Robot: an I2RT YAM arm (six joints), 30 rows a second.
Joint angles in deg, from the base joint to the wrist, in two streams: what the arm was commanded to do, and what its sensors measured. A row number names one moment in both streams.
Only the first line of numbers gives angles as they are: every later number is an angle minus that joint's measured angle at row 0.
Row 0, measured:
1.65, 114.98, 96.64, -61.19, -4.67, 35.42
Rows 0 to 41, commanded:
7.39, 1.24, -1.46, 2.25, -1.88, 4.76
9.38, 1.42, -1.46, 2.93, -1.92, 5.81
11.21, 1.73, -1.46, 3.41, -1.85, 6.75
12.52, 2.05, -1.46, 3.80, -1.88, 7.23
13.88, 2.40, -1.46, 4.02, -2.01, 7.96
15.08, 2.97, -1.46, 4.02, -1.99, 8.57
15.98, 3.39, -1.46, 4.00, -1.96, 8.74
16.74, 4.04, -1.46, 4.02, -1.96, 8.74
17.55, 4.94, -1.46, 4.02, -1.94, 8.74
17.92, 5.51, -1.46, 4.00, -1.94, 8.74
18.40, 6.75, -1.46, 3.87, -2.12, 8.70
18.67, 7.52, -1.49, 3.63, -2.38, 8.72
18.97, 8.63, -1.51, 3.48, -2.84, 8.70
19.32, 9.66, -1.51, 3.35, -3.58, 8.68
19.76, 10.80, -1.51, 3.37, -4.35, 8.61
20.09, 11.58, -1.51, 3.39, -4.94, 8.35
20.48, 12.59, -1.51, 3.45, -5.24, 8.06
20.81, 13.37, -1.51, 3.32, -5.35, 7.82
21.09, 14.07, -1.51, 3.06, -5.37, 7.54
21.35, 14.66, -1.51, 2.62, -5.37, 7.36
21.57, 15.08, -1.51, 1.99, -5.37, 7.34
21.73, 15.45, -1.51, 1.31, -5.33, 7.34
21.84, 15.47, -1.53, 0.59, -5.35, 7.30
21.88, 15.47, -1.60, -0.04, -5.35, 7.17
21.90, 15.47, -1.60, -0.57, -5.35, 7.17
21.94, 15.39, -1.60, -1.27, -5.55, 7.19
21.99, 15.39, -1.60, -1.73, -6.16, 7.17
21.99, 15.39, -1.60, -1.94, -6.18, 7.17
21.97, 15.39, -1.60, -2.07, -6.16, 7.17
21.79, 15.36, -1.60, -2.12, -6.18, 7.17
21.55, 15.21, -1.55, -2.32, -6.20, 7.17
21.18, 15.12, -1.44, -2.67, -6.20, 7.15
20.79, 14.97, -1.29, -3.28, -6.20, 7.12
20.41, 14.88, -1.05, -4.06, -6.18, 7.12
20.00, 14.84, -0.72, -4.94, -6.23, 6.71
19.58, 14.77, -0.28, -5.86, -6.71, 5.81
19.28, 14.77, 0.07, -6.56, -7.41, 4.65
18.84, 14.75, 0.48, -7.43, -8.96, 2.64
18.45, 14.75, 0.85, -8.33, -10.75, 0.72
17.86, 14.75, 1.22, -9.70, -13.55, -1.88
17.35, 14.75, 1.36, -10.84, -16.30, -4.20
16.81, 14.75, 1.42, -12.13, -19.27, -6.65
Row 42, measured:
18.60, 14.01, -0.22, -9.94, -9.74, 2.34
